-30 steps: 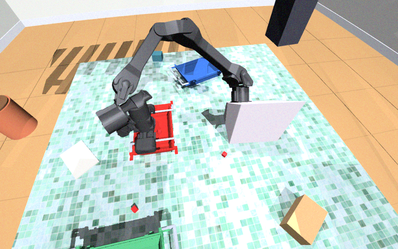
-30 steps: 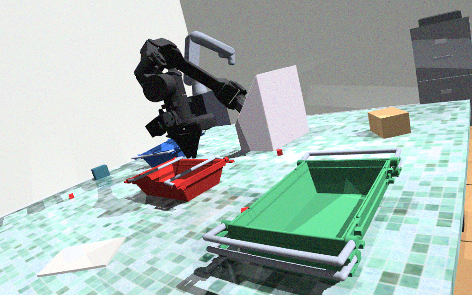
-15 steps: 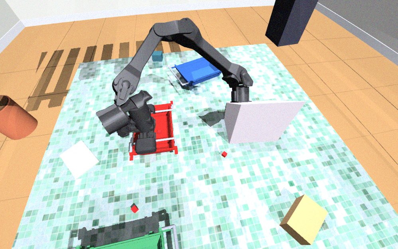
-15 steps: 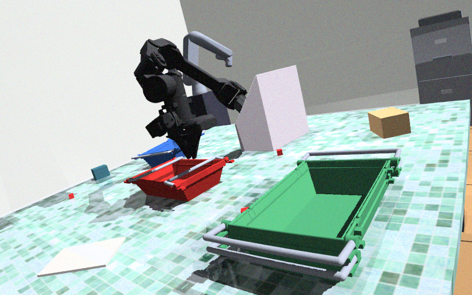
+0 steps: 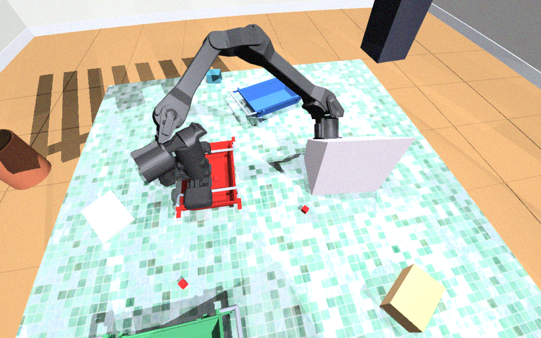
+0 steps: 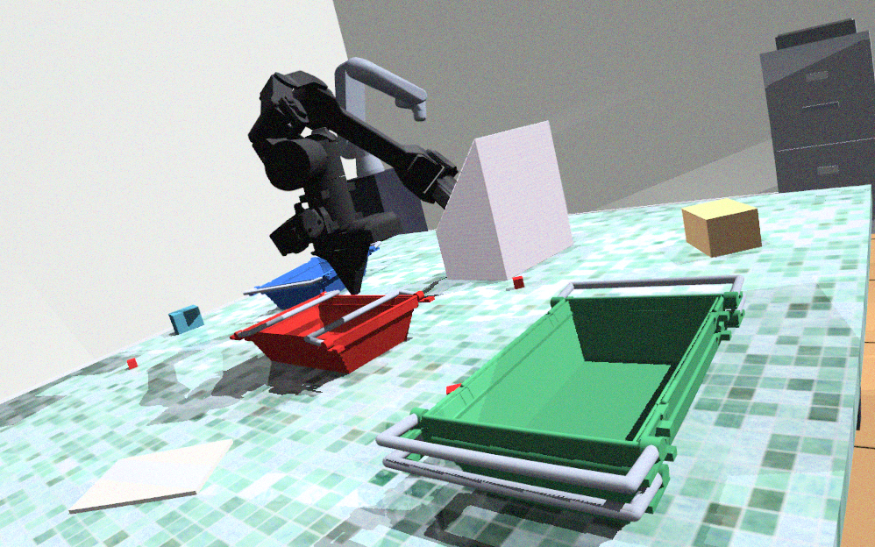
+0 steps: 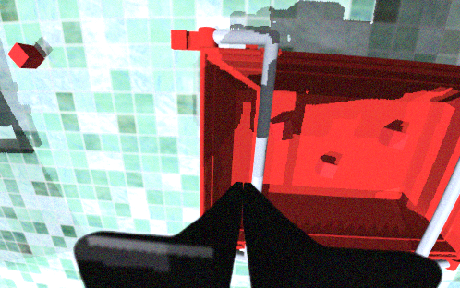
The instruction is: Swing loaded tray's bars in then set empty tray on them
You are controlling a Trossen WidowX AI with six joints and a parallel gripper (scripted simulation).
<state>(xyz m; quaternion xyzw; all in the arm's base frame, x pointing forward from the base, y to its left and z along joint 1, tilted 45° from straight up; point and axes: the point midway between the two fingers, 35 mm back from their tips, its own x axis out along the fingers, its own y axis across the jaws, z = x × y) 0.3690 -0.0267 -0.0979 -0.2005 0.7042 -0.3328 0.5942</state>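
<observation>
The blue tray lies 32 cm behind my gripper tip, 42 cm to the right of it and 5 cm below it. Also, from my gripper tip: tan box (42 cm behind, 40 cm to the left, 6 cm below); flat white plate (32 cm ahead, 5 cm to the right, 9 cm below); cyan cube (11 cm behind, 66 cm to the right, 7 cm below).
</observation>
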